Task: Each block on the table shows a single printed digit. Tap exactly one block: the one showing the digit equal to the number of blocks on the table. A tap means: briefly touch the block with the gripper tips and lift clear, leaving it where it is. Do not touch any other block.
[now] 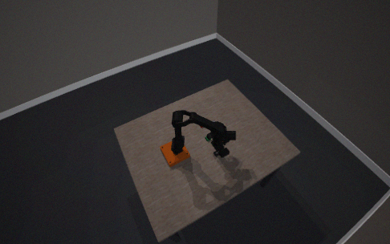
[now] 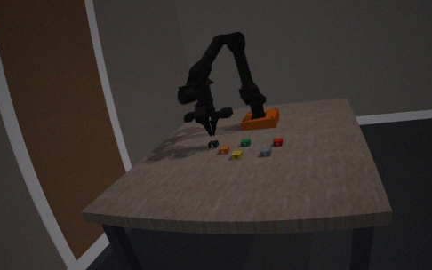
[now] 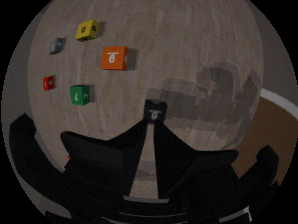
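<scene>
Now: the black block 40 mm below my gripper tip. The rest, counted from my gripper tip: yellow block (140 mm ahead, 120 mm to the left, 40 mm below); green block (20 mm ahead, 130 mm to the left, 40 mm below); orange block (70 mm ahead, 60 mm to the left, 40 mm below).
</scene>
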